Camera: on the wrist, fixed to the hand. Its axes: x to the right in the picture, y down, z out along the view.
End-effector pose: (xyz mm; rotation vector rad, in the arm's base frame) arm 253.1 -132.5 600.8 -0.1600 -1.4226 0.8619
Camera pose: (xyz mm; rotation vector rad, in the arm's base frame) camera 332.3 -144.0 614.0 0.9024 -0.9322 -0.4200
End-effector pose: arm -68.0 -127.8 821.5 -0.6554 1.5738 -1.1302
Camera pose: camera -134.1 -123.2 868.3 1.9142 -0.8199 2.3402
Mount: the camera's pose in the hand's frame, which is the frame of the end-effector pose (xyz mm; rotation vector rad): -3.6 -49.2 -64.4 0.1063 0.1241 -1.6132
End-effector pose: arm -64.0 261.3 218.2 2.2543 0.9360 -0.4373
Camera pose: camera -98.5 329.4 245.7 1.0999 2.6793 -0.9740
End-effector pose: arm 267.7 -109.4 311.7 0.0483 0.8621 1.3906
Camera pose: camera 273.3 -152.6 243.3 -0.5479 0.7209 -0.1710
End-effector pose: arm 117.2 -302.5 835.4 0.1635 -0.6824 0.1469
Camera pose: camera 163.2 -338.1 778.9 0.7460 -0.2595 -1.3425
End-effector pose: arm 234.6 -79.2 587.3 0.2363 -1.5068 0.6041
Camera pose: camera 315.2 -88.4 589.7 1.2814 -0.7500 -0.5990
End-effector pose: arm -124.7 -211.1 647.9 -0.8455 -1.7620 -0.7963
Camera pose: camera -133.2 -291.2 657.2 0.9294 -2.1145 -1.6188
